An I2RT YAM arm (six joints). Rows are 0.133 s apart.
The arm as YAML. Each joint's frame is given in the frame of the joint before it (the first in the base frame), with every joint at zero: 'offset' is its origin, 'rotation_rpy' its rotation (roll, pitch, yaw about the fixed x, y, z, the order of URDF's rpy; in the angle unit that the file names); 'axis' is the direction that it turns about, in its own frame. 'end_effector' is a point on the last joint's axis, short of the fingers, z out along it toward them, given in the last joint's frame.
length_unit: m
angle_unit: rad
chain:
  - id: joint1
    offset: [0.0, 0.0, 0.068]
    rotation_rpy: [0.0, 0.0, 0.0]
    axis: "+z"
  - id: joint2
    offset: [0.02, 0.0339, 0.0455]
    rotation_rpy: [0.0, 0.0, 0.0]
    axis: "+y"
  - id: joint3
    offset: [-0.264, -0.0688, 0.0]
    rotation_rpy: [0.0, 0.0, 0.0]
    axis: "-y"
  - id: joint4
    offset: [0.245, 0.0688, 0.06]
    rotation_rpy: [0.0, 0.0, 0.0]
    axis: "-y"
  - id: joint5
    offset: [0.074, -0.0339, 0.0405]
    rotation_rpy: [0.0, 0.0, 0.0]
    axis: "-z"
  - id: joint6
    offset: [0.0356, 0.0, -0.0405]
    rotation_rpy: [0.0, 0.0, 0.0]
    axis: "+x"
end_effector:
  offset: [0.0, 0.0, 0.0]
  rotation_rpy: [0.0, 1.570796, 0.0]
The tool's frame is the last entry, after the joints.
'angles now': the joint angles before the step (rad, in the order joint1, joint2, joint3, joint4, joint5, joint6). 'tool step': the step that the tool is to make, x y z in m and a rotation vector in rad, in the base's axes. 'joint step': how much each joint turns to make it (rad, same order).
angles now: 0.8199, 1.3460, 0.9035, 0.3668, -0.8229, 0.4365
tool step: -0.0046, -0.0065, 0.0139, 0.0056, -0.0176, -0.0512
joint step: 0.0008, -0.0470, 0.0174, -0.0538, 0.0525, -0.0077
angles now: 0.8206, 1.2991, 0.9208, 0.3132, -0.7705, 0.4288
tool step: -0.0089, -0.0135, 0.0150, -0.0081, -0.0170, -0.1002
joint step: 0.0001, -0.0811, 0.0071, -0.0924, 0.1012, -0.0149
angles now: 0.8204, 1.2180, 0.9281, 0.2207, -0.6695, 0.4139
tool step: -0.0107, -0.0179, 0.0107, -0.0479, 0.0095, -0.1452
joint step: -0.0002, -0.0938, 0.0083, -0.1518, 0.1467, -0.0145
